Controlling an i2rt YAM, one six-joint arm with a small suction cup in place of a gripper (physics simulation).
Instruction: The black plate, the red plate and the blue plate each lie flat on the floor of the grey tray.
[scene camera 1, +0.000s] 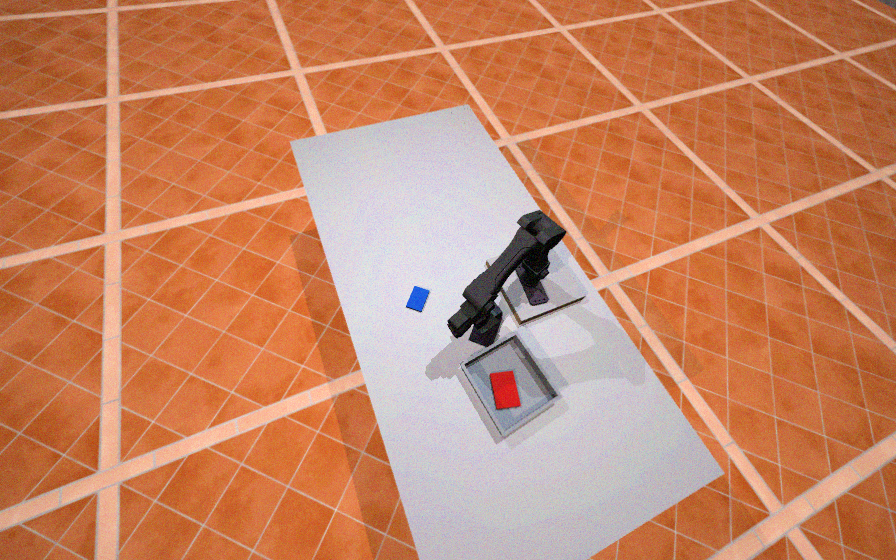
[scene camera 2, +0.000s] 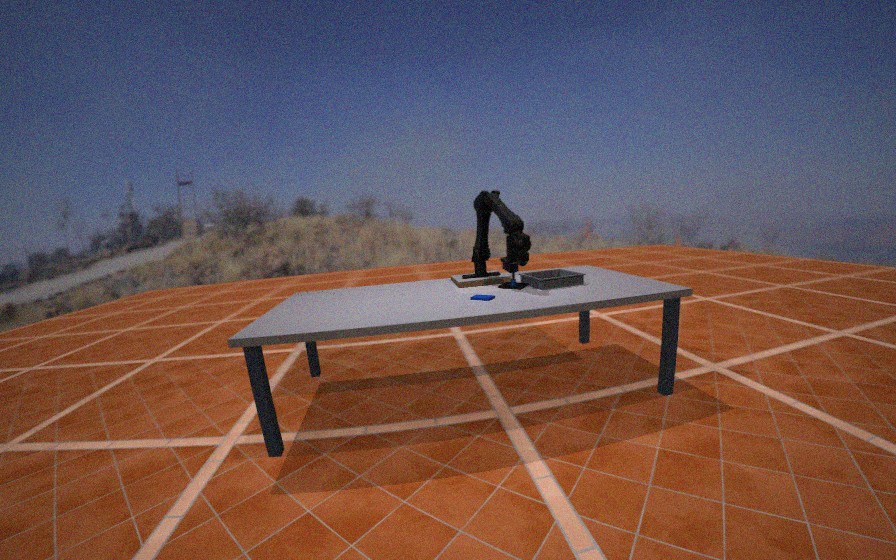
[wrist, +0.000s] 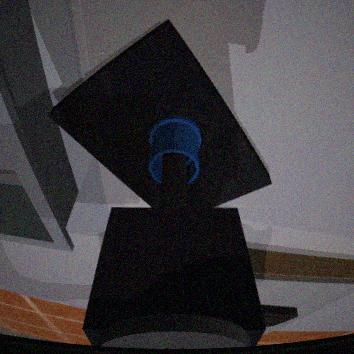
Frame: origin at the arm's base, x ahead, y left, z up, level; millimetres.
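Seen in the pictures: hand at its tool point: (scene camera 2: 513, 286) (wrist: 174, 133); arm's base at its link origin: (scene camera 1: 529, 280) (scene camera 2: 481, 276).
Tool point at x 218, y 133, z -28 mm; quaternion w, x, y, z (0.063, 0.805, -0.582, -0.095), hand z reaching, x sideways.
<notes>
Offsets run from my tool point to a thing's top centre. Level surfaces: height alone.
The black plate @(7 mm back, 0 mm left, 13 mm up) (scene camera 1: 484, 338) (scene camera 2: 504, 285) (wrist: 125, 85) lies level beside the grey tray @(18 mm back, 193 mm left, 46 mm up) (scene camera 1: 536, 369) (scene camera 2: 555, 282) (wrist: 35, 185), at table height as far as I can tell. My suction cup (scene camera 2: 513, 281) (wrist: 175, 136), a blue ring on a dark stem, is down on its top face and holds it off its middle, towards one end. The arm hides the cup in scene camera 1. The red plate @(2 mm back, 212 mm left, 10 mm up) (scene camera 1: 504, 389) lies flat inside the tray. The blue plate @(196 mm ahead, 167 mm right, 6 mm up) (scene camera 1: 417, 299) (scene camera 2: 482, 297) lies flat on the table, on the far side of the arm from its base.
The arm stands on a pale base board (scene camera 1: 552, 311) (scene camera 2: 465, 283) (wrist: 305, 263) with brown edges, near the table's long edge. The tray's raised walls stand close to the black plate. The table @(4 mm down) (scene camera 1: 396, 191) (scene camera 2: 356, 307) stands on an orange tiled floor (scene camera 1: 198, 297) (scene camera 2: 396, 488).
</notes>
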